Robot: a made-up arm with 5 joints. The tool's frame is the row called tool.
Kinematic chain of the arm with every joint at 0, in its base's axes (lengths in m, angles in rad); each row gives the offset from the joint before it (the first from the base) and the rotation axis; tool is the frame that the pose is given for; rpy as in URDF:
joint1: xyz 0 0 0.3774 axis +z
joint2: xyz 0 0 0 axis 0 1 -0.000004
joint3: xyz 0.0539 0 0.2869 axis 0 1 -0.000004
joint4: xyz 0.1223 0 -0.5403 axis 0 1 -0.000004
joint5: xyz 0.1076 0 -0.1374 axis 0 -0.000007 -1
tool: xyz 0 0 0 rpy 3.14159 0 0
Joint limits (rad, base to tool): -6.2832..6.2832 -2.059..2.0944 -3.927..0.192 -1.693..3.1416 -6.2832..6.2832
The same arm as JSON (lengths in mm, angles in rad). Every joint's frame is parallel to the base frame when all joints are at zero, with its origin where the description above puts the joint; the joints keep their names.
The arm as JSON. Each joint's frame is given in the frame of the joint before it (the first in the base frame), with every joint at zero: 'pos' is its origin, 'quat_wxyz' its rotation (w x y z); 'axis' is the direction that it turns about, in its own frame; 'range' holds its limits. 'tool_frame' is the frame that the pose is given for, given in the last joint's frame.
{
  "length_unit": "mm",
  "angle_unit": "rad",
  "joints": [
    {
      "joint": "joint1",
      "pos": [
        0.0,
        0.0,
        377.4
      ],
      "quat_wxyz": [
        1.0,
        0.0,
        0.0,
        0.0
      ],
      "axis": [
        0.0,
        0.0,
        1.0
      ],
      "range": [
        -6.2832,
        6.2832
      ]
    },
    {
      "joint": "joint2",
      "pos": [
        0.0,
        0.0,
        0.0
      ],
      "quat_wxyz": [
        1.0,
        0.0,
        0.0,
        0.0
      ],
      "axis": [
        0.0,
        1.0,
        0.0
      ],
      "range": [
        -2.059,
        2.0944
      ]
    },
    {
      "joint": "joint3",
      "pos": [
        53.9,
        0.0,
        286.9
      ],
      "quat_wxyz": [
        1.0,
        0.0,
        0.0,
        0.0
      ],
      "axis": [
        0.0,
        1.0,
        0.0
      ],
      "range": [
        -3.927,
        0.192
      ]
    },
    {
      "joint": "joint4",
      "pos": [
        122.3,
        0.0,
        -540.3
      ],
      "quat_wxyz": [
        1.0,
        0.0,
        0.0,
        0.0
      ],
      "axis": [
        0.0,
        1.0,
        0.0
      ],
      "range": [
        -1.693,
        3.1416
      ]
    },
    {
      "joint": "joint5",
      "pos": [
        107.6,
        0.0,
        -137.4
      ],
      "quat_wxyz": [
        1.0,
        0.0,
        0.0,
        0.0
      ],
      "axis": [
        0.0,
        0.0,
        -1.0
      ],
      "range": [
        -6.2832,
        6.2832
      ]
    }
  ],
  "tool_frame": {
    "pos": [
      0.0,
      0.0,
      0.0
    ],
    "quat_wxyz": [
      0.000001,
      1.000004,
      0.0,
      0.0
    ]
  }
}

